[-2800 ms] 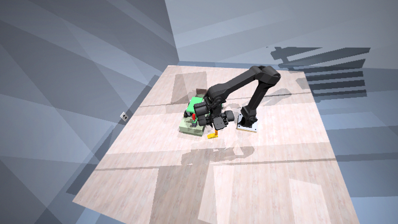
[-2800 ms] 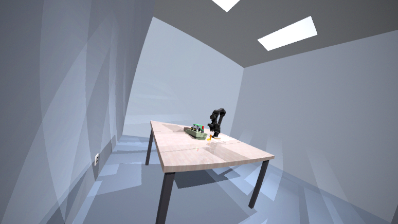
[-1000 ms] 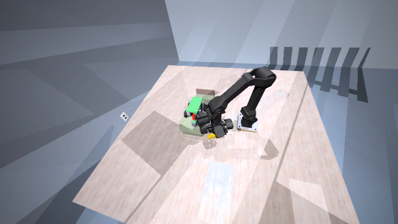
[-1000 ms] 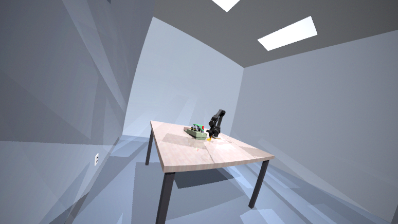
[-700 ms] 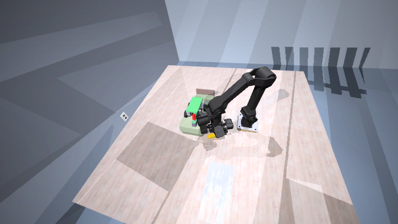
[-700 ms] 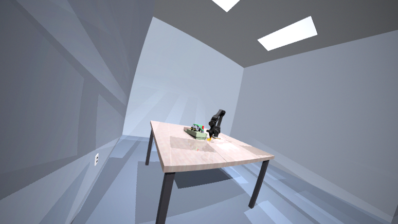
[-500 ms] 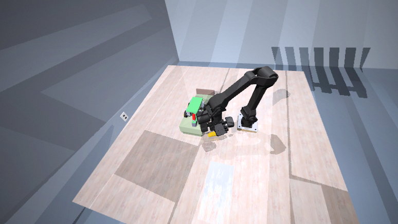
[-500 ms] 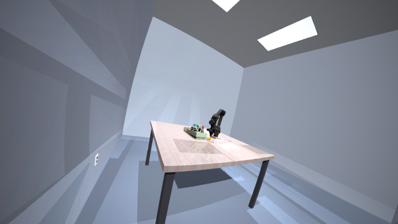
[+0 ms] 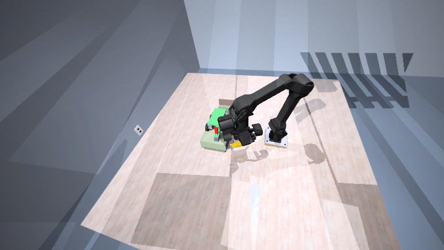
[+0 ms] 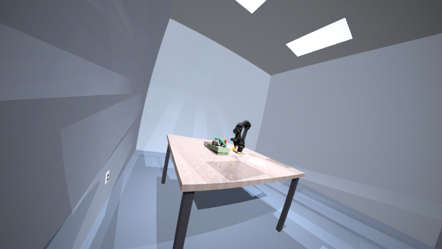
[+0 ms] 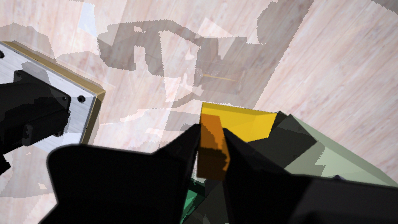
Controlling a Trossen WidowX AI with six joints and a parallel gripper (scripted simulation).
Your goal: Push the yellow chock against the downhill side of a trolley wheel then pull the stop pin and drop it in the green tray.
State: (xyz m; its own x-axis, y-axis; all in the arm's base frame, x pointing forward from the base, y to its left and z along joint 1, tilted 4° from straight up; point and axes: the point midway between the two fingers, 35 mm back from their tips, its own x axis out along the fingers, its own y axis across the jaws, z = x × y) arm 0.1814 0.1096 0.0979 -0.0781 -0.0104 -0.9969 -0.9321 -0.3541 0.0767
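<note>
My gripper tip is 40 mm short of the green tray, 200 mm to the left of it and 110 mm above it. Round my gripper tip: yellow chock: 20 mm ahead, 10 mm to the left, 10 mm below; then trolley: 160 mm ahead, 100 mm to the right, 10 mm above; then red-headed stop pin: 140 mm ahead, 10 mm to the right, 30 mm above.
</note>
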